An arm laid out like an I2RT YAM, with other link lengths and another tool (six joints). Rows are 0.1 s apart.
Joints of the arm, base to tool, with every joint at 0 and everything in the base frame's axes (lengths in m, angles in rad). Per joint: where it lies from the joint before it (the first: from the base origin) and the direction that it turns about. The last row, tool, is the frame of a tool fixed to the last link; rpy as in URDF.
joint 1: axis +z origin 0 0 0.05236
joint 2: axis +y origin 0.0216 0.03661 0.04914
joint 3: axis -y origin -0.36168 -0.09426 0
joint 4: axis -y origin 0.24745 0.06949 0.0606
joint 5: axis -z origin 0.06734 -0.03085 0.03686
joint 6: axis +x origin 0.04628 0 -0.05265
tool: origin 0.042 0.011 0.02 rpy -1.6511 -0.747 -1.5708
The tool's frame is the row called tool.
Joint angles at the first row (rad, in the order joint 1, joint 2, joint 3, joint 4, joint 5, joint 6):
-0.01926 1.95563 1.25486 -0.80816 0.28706 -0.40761
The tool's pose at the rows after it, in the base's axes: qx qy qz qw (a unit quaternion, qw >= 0); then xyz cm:
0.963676, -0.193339, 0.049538, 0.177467, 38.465, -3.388, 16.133
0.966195, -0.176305, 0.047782, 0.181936, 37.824, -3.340, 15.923
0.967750, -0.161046, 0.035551, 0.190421, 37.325, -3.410, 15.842
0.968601, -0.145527, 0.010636, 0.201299, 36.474, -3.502, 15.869
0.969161, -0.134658, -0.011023, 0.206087, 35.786, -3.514, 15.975
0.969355, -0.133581, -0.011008, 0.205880, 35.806, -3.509, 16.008
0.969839, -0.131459, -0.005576, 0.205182, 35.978, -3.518, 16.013
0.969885, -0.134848, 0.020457, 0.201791, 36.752, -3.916, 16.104
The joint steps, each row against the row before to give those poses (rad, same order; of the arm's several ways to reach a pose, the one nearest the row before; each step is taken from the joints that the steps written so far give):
0.00038 -0.01335 -0.04349 0.03472 0.00687 -0.05569
0.00152 -0.01107 -0.02631 0.01372 0.00686 -0.03320
0.00001 -0.00074 -0.00420 -0.02058 0.01221 -0.02669
0.00000 -0.00040 -0.00003 -0.05111 0.01450 -0.02135
0.00000 -0.00036 0.00233 -0.04619 0.00419 -0.01297
-0.00001 -0.00002 0.00153 -0.00115 -0.00038 -0.00231
-0.00038 -0.00038 0.00037 0.01145 0.00000 -0.00724
-0.01106 -0.00343 0.00075 0.05381 -0.00076 -0.01602

